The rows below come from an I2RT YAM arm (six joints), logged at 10 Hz.
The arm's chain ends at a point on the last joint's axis. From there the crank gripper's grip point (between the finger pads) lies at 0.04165 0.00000 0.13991 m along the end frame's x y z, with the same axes.
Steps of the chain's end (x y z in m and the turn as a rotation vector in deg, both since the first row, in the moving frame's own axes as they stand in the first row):
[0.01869 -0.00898 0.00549 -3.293 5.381 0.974]
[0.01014 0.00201 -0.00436 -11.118 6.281 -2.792]
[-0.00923 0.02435 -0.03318 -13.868 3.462 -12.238]
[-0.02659 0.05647 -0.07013 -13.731 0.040 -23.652]
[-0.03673 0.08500 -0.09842 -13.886 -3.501 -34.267]
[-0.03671 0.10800 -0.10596 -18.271 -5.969 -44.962]
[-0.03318 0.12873 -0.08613 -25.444 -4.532 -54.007]
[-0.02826 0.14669 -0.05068 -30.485 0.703 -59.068]
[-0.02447 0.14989 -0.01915 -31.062 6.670 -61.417]
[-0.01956 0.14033 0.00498 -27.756 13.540 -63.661]
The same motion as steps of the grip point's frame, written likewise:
[0.03154 -0.00025 0.00072 -3.293 5.381 0.974]
[0.02571 0.02610 -0.01215 -11.118 6.281 -2.792]
[0.00164 0.04767 -0.03890 -13.868 3.462 -12.238]
[-0.02319 0.07217 -0.07208 -13.731 0.040 -23.652]
[-0.04217 0.09615 -0.09735 -13.886 -3.501 -34.267]
[-0.04539 0.12457 -0.10463 -18.271 -5.969 -44.962]
[-0.03262 0.15309 -0.08844 -25.444 -4.532 -54.007]
[-0.01241 0.17067 -0.05858 -30.485 0.703 -59.068]
[0.00268 0.16517 -0.03122 -31.062 6.670 -61.417]
[0.01520 0.13852 -0.01056 -27.756 13.540 -63.661]

